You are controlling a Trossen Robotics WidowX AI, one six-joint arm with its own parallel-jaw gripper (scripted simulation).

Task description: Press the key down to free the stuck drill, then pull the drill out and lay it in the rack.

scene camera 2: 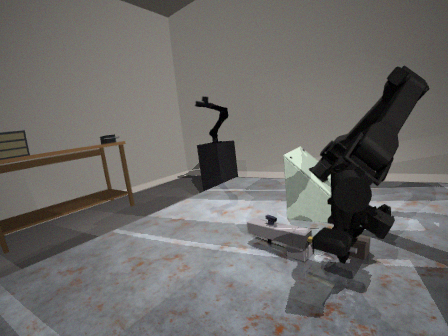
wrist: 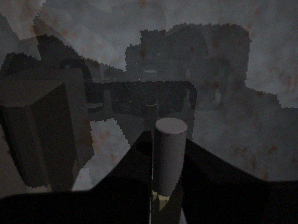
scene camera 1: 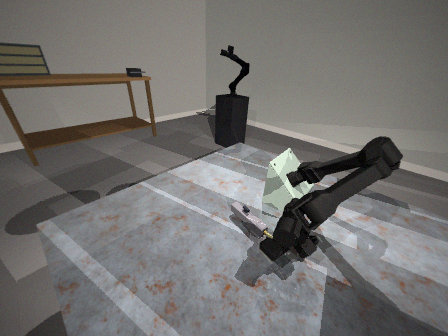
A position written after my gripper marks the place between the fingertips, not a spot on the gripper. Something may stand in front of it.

Observation:
My gripper [scene camera 2: 343,261] carries a drill.
My gripper is seen too in the wrist view [wrist: 158,137] and in scene camera 1 [scene camera 1: 280,254].

